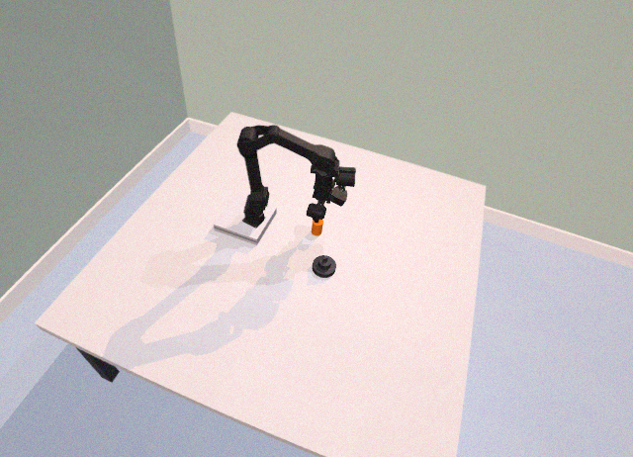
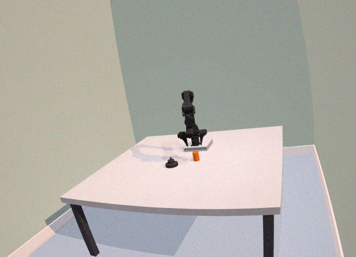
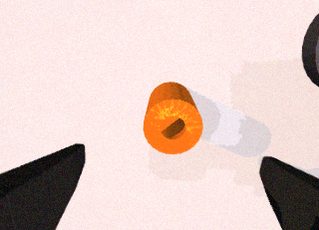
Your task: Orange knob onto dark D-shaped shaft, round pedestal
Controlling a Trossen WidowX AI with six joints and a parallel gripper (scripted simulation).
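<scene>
Now: gripper tip 70 mm above the orange knob. Round my gripper tip: round pedestal: 100 mm ahead, 130 mm to the right, 70 mm below.
</scene>
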